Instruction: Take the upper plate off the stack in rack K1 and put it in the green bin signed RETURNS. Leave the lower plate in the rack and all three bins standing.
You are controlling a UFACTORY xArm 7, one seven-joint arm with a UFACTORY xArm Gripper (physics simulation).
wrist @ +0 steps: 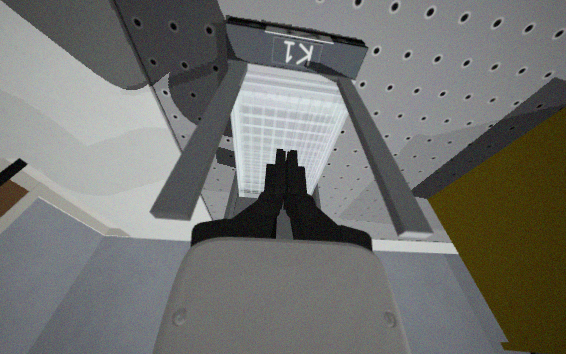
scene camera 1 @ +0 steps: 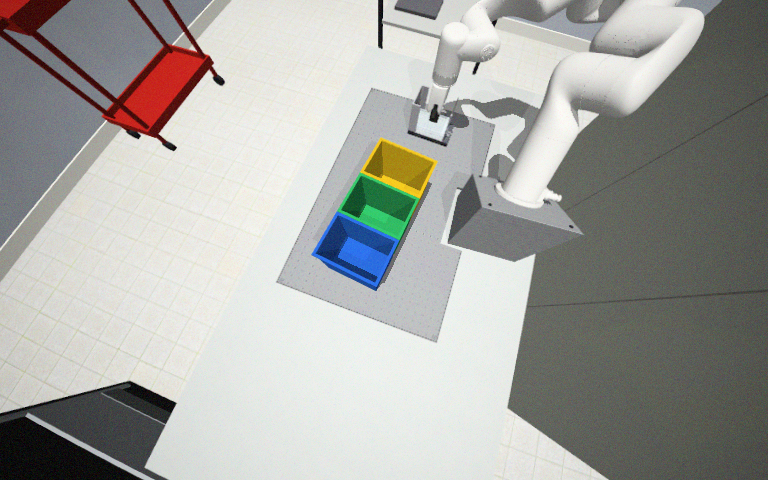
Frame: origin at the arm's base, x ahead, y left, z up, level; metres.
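Seen in the pictures: gripper, fingertip midpoint: (wrist: 284,161) (scene camera 1: 433,120); arm's base, link origin: (scene camera 1: 517,196).
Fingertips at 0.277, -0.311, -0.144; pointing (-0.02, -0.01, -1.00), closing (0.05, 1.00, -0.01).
Note:
Offsets run from my fingertips to a thing's top centre, as dx, dy, dz. Level surfaces: height alone.
Rack K1 {+0.000, -0.002, +0.083} (scene camera 1: 427,138) (wrist: 381,160) stands on the perforated mat, with tall grey posts and its label facing the wrist camera upside down. Clear gridded plates {+0.010, -0.003, -0.008} (scene camera 1: 431,129) (wrist: 287,107) lie stacked inside it; the border between upper and lower plate is hard to make out. My gripper (scene camera 1: 433,119) (wrist: 284,161) is shut and empty, its fingertips together over the stack between the posts; the height gap is unclear. The green bin {+0.069, +0.442, +0.125} (scene camera 1: 398,224) stands upright between the yellow bin {+0.050, +0.312, +0.125} (scene camera 1: 408,164) (wrist: 510,220) and the blue bin {+0.088, +0.571, +0.125} (scene camera 1: 345,273). The sign RETURNS is not visible.
The yellow bin is the nearest bin to the rack. The grey mat {dz -0.054} (scene camera 1: 416,300) lies on the white table {dz -0.067} (scene camera 1: 339,396). My arm's grey base (scene camera 1: 504,240) stands beside the bins. A red cart (scene camera 1: 164,84) is on the floor at the upper left.

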